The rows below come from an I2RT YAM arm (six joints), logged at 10 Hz.
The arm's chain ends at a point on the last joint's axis. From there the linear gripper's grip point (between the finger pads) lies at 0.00 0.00 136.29 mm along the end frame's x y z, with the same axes.
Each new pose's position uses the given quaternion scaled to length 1; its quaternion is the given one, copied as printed.
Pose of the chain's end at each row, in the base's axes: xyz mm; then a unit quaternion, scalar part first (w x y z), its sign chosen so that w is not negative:
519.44 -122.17 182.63 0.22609 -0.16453 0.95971 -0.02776
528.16 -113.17 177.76 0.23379 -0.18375 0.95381 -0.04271
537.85 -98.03 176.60 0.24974 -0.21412 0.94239 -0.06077
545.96 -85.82 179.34 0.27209 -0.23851 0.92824 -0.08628
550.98 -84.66 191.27 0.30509 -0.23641 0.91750 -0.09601
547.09 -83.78 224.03 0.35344 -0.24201 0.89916 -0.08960
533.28 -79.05 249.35 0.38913 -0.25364 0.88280 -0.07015
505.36 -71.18 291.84 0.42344 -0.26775 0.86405 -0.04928
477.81 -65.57 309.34 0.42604 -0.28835 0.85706 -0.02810
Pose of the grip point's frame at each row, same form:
579.83 -119.29 60.48 0.22609 -0.16453 0.95971 -0.02776
591.08 -112.56 56.87 0.23379 -0.18375 0.95381 -0.04271
605.55 -99.06 58.32 0.24974 -0.21412 0.94239 -0.06077
620.41 -89.96 65.26 0.27209 -0.23851 0.92824 -0.08628
633.47 -89.01 82.86 0.30509 -0.23641 0.91750 -0.09601
639.63 -82.42 123.98 0.35344 -0.24201 0.89916 -0.08960
631.77 -69.03 155.68 0.38913 -0.25364 0.88280 -0.07015
608.69 -51.88 205.09 0.42344 -0.26775 0.86405 -0.04928
579.55 -38.65 222.74 0.42604 -0.28835 0.85706 -0.02810

